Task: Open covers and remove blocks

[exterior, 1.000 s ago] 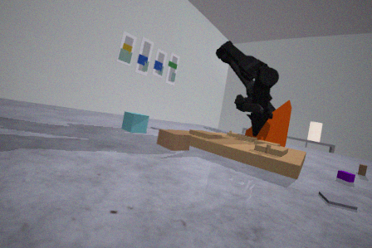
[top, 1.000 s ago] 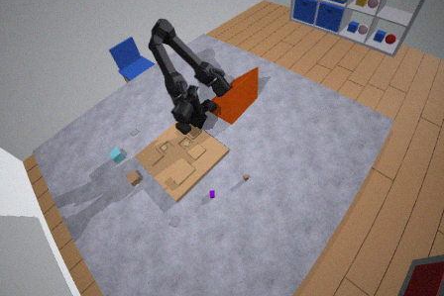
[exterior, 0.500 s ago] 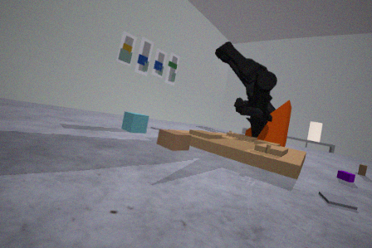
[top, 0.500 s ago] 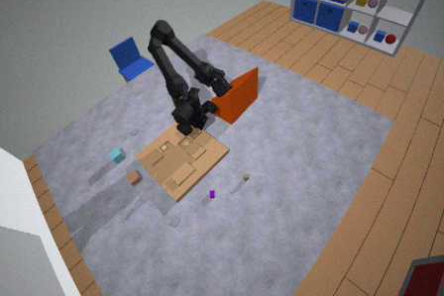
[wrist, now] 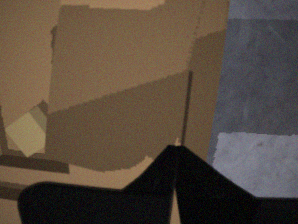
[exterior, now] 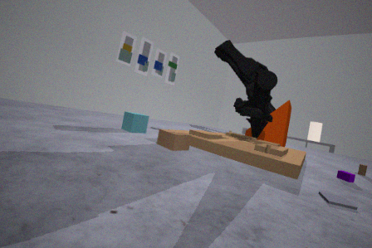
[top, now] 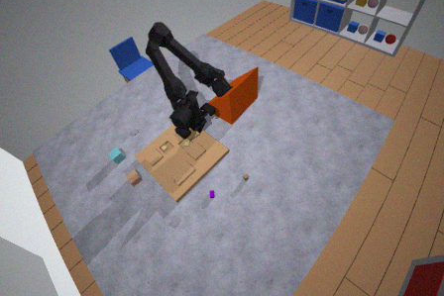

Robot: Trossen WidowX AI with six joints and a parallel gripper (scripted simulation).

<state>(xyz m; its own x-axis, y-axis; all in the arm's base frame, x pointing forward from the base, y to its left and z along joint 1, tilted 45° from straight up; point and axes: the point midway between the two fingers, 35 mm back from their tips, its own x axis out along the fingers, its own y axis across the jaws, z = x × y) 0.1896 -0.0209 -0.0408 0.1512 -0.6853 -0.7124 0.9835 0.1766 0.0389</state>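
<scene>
The tan puzzle board is 12 cm ahead of my gripper tip and 3 cm to the left of it. From my gripper tip the other things lie so: cyan block 35 cm ahead, 17 cm to the right; small brown block 30 cm to the left, 1 cm below; purple block 25 cm to the left, 14 cm ahead, 2 cm below.
</scene>
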